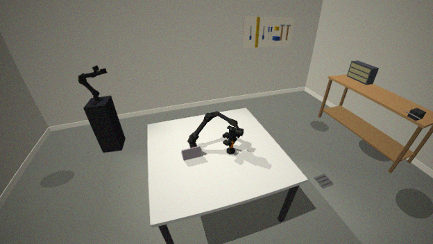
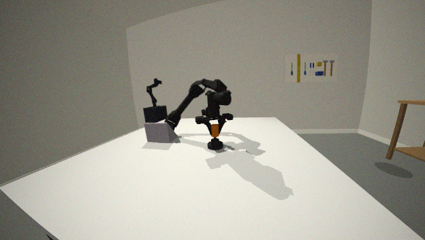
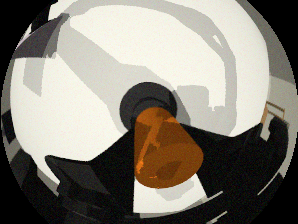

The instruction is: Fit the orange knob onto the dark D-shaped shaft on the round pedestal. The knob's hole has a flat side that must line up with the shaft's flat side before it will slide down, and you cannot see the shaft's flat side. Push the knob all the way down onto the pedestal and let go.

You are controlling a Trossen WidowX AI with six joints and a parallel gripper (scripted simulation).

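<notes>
My gripper tip is now 20 mm below the orange knob. From my gripper tip the other things lie so: dark round pedestal 40 mm below.
</notes>
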